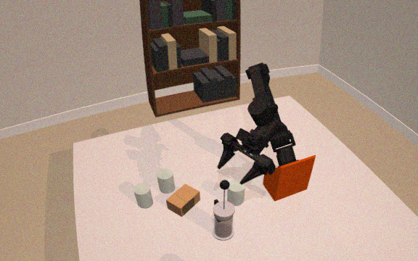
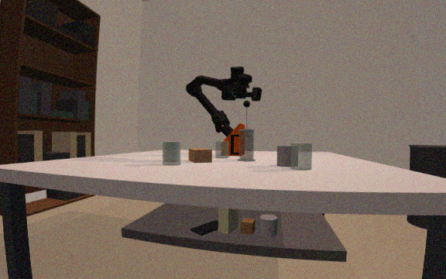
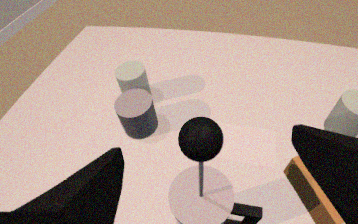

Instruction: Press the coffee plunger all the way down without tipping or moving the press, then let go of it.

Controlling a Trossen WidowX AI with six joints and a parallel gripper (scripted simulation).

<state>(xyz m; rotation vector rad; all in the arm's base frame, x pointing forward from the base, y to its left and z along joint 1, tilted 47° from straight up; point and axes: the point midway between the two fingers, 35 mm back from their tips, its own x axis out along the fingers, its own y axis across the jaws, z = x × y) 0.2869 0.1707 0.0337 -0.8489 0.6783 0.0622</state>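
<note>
My gripper tip is now 20 mm short of the coffee press, 10 mm to the left of it and 150 mm above it. From my gripper tip the other things lie so: brown box: 90 mm ahead, 180 mm to the right, 240 mm below.
</note>
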